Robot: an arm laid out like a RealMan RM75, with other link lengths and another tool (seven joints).
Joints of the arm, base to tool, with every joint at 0 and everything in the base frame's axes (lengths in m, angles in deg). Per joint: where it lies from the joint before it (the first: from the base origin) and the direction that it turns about. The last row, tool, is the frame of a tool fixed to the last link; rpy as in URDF.
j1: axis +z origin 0 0 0.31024
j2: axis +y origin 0 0 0
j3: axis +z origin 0 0 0.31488
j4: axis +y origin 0 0 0
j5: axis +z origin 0 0 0.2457
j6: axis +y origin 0 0 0
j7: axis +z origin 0 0 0.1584
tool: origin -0.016 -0.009 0.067 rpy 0 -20.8 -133.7
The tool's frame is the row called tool.
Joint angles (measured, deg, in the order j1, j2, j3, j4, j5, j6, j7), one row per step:
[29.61 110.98 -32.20 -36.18 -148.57 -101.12 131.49]
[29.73 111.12 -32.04 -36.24 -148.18 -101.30 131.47]
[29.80 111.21 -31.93 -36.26 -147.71 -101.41 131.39]
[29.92 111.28 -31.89 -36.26 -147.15 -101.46 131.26]
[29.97 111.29 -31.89 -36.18 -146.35 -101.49 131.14]
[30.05 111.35 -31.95 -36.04 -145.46 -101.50 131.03]
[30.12 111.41 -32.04 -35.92 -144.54 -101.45 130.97]
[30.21 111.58 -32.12 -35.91 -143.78 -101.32 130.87]
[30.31 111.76 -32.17 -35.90 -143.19 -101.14 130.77]
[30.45 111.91 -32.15 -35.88 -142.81 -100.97 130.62]
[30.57 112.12 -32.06 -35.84 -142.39 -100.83 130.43]
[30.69 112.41 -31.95 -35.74 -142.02 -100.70 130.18]
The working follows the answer.
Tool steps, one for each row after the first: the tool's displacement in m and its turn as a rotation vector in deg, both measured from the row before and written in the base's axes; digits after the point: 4 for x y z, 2 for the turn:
[-0.0030 0.0014 -0.0008 0.22 0.56 0.19]
[-0.0025 0.0014 -0.0005 0.28 0.53 0.21]
[-0.0029 0.0020 -0.0004 0.33 0.52 0.34]
[-0.0029 0.0020 -0.0001 0.45 0.67 0.27]
[-0.0035 0.0021 -0.0008 0.42 0.77 0.30]
[-0.0033 0.0023 -0.0007 0.47 0.73 0.25]
[-0.0033 0.0023 -0.0013 0.45 0.59 0.33]
[-0.0028 0.0021 -0.0014 0.39 0.46 0.29]
[-0.0023 0.0020 -0.0011 0.32 0.32 0.31]
[-0.0027 0.0018 -0.0016 0.34 0.46 0.30]
[-0.0030 0.0012 -0.0025 0.25 0.54 0.31]

Tool pose at each row, in the base's axes (x y z in m, rotation vector in deg; rounded; the steps above come from the unrounded poses):
[0.4182 0.3427 0.0156 152.73 72.61 -29.92]
[0.4152 0.3442 0.0148 152.80 73.13 -30.58]
[0.4127 0.3456 0.0143 152.91 73.70 -31.16]
[0.4098 0.3476 0.0139 152.95 74.47 -31.68]
[0.4069 0.3496 0.0137 153.14 75.27 -32.36]
[0.4035 0.3518 0.0129 153.28 76.11 -33.21]
[0.4001 0.3540 0.0121 153.49 76.92 -33.97]
[0.3969 0.3564 0.0108 153.60 77.77 -34.55]
[0.3941 0.3585 0.0094 153.69 78.51 -34.97]
[0.3918 0.3605 0.0082 153.70 79.19 -35.22]
[0.3891 0.3622 0.0066 153.73 79.92 -35.68]
[0.3862 0.3635 0.0041 153.68 80.61 -36.29]

